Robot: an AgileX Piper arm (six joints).
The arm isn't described. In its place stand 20 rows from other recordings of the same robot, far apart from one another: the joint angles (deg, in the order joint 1, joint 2, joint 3, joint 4, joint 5, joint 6), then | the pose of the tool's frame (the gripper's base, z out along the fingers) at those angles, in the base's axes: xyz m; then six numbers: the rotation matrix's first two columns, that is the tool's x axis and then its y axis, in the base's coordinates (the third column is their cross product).
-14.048 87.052 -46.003 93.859 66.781 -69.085 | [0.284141, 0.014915, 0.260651, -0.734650, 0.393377, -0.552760, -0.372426, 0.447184, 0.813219]
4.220 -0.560 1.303 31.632 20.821 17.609 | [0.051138, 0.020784, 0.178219, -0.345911, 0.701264, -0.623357, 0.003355, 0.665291, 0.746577]
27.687 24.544 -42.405 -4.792 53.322 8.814 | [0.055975, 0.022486, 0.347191, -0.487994, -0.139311, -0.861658, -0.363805, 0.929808, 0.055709]
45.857 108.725 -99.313 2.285 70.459 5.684 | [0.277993, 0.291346, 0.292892, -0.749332, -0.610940, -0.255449, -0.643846, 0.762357, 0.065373]
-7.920 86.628 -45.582 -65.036 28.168 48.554 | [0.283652, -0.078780, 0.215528, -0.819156, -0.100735, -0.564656, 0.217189, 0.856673, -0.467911]
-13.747 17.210 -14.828 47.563 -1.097 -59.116 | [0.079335, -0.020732, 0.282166, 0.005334, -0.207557, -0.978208, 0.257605, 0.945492, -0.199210]
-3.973 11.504 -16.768 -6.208 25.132 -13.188 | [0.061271, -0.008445, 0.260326, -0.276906, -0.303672, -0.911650, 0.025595, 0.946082, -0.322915]
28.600 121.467 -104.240 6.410 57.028 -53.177 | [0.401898, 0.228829, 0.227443, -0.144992, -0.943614, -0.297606, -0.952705, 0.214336, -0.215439]
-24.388 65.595 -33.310 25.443 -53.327 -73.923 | [0.196459, -0.123497, 0.334355, -0.383903, -0.700640, -0.601433, 0.662149, 0.245079, -0.708163]
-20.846 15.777 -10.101 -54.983 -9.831 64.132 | [0.078817, -0.016396, 0.263805, 0.117160, 0.131142, -0.984416, 0.205590, 0.966567, 0.153232]
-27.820 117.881 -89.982 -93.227 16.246 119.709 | [0.418646, -0.249654, 0.244550, 0.004155, 0.479659, -0.877445, 0.753679, 0.575191, 0.318000]
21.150 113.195 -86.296 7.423 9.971 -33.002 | [0.432851, 0.169640, 0.246296, -0.278717, -0.572522, -0.771061, -0.554043, 0.751656, -0.357842]
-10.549 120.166 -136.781 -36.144 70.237 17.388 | [0.437473, -0.132848, 0.407581, -0.653339, 0.173548, -0.736905, 0.583304, 0.735883, -0.343850]
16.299 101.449 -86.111 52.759 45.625 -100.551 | [0.369456, 0.161980, 0.318582, 0.197666, -0.668267, -0.717180, -0.882813, 0.196668, -0.426572]
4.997 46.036 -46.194 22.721 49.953 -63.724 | [0.140708, 0.039312, 0.338760, -0.219268, -0.738978, -0.637050, -0.703697, 0.572058, -0.421380]
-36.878 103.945 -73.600 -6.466 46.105 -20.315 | [0.292079, -0.228355, 0.214391, -0.947359, 0.187929, -0.259217, 0.244002, 0.947971, -0.204486]
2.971 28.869 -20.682 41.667 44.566 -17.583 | [0.082685, 0.046801, 0.249920, -0.718079, 0.188874, -0.669843, -0.229407, 0.844443, 0.484033]
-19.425 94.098 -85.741 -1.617 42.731 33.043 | [0.351582, -0.125832, 0.343631, -0.394895, 0.698784, -0.596456, 0.651591, 0.670707, 0.354375]
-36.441 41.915 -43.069 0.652 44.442 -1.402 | [0.108250, -0.079027, 0.332725, -0.508039, 0.354804, -0.784863, 0.580719, 0.814066, -0.007892]
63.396 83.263 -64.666 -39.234 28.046 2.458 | [0.169460, 0.277914, 0.319288, 0.189710, -0.792413, -0.579734, -0.768008, 0.248097, -0.590433]
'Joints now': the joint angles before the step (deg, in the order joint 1, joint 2, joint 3, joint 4, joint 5, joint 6). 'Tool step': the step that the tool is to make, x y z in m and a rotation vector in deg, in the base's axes. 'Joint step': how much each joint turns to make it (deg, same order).
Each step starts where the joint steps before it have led.
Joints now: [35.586, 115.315, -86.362, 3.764, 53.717, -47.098]
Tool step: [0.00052, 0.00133, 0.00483, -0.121, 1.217, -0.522]
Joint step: [0.000, 0.218, -1.588, 0.480, 2.407, 0.499]
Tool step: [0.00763, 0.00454, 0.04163, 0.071, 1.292, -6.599]
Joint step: [0.000, 0.087, -9.921, -0.917, 10.426, 7.686]
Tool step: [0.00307, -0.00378, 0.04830, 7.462, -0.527, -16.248]
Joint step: [-1.101, -2.622, -6.263, 2.139, 3.034, 15.541]
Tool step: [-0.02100, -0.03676, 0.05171, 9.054, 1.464, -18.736]
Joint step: [-3.397, -9.953, 3.853, 2.979, 0.528, 16.395]
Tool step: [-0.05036, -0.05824, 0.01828, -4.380, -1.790, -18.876]
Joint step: [-1.150, -15.115, 14.705, -11.815, 0.314, 18.640]
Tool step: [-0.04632, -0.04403, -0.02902, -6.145, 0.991, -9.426]
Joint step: [-0.726, -11.399, 17.768, -8.101, -1.311, 9.579]
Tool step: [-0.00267, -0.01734, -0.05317, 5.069, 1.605, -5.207]
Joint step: [-5.156, -1.224, 13.055, 4.596, -12.626, 1.348]
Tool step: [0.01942, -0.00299, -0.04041, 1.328, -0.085, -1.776]
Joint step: [-2.882, 5.646, 4.419, 0.941, -10.750, -0.333]
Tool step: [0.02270, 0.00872, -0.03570, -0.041, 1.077, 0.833]
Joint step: [-0.227, 8.265, 0.039, 0.159, -7.357, -0.515]
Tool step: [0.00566, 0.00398, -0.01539, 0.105, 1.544, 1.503]
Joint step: [0.001, 3.242, -0.001, 1.531, -1.969, -2.360]
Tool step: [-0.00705, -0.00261, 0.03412, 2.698, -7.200, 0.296]
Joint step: [0.000, -6.724, 0.000, -0.012, -0.978, -0.244]
